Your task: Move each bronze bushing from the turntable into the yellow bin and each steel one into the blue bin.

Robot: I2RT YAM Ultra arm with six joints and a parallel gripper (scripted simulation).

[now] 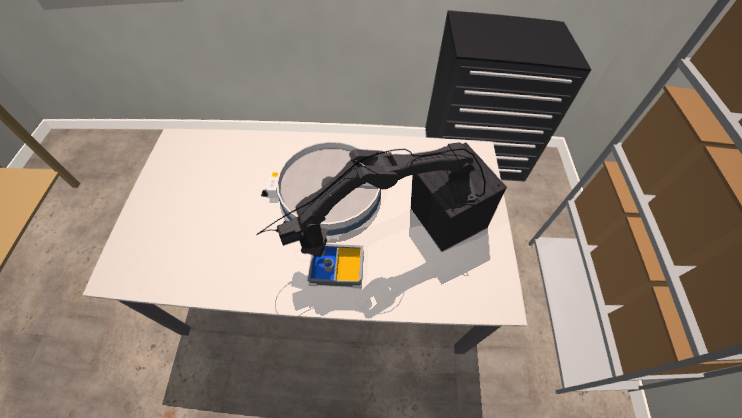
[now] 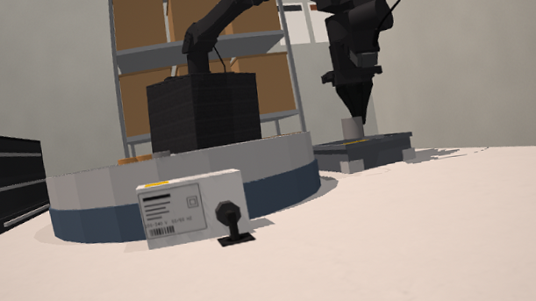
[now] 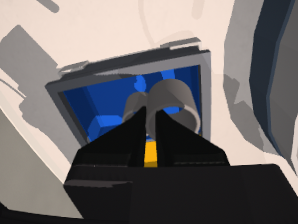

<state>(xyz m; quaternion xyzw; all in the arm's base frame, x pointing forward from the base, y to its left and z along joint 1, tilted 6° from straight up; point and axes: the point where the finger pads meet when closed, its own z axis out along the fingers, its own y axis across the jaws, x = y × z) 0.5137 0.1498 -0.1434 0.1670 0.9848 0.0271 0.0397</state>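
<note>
Right now my hand is 2 cm past the blue bin, 2 cm to the right of it and 7 cm above it. Round my hand: yellow bin (10 cm behind, 3 cm to the left, 7 cm below); then round grey turntable (5 cm behind, 33 cm to the right, 3 cm below).
</note>
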